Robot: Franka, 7 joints.
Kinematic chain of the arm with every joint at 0, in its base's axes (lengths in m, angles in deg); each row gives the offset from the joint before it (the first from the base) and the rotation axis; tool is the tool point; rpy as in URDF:
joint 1: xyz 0 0 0.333 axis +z
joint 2: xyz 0 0 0 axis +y
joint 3: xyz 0 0 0.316 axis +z
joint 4: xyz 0.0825 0 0 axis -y
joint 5: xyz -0.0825 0 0.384 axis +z
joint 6: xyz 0 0 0 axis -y
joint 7: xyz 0.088 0 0 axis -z
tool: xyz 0 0 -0.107 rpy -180 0 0
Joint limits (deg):
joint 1: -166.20..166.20
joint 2: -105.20..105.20
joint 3: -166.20..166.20
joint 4: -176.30..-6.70
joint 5: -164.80..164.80
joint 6: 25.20..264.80
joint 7: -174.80..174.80
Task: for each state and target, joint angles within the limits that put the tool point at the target. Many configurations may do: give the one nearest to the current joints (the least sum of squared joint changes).
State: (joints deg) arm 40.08 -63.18 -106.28 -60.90 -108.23 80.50 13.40
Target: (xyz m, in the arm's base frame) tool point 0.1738 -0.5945 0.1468
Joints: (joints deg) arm 57.37 -75.39 -107.82 -98.36 -95.97 74.12 13.40
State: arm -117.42 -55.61 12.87 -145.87 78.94 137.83 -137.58
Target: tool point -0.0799 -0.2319 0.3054
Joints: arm -128.54 -44.73 8.62 -176.30 54.83 108.94 -137.58
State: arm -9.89 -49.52 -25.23 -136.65 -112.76 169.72 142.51
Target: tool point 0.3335 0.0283 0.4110
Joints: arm 4.10 -35.67 -11.86 -158.89 -114.58 174.05 142.51
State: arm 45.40 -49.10 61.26 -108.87 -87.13 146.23 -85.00
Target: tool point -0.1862 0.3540 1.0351
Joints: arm 31.76 -24.80 50.65 -63.19 -86.27 142.88 -85.00
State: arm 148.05 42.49 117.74 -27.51 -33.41 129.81 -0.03
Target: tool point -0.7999 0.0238 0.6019
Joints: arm 156.74 74.29 104.97 -30.38 -34.55 125.42 -0.03
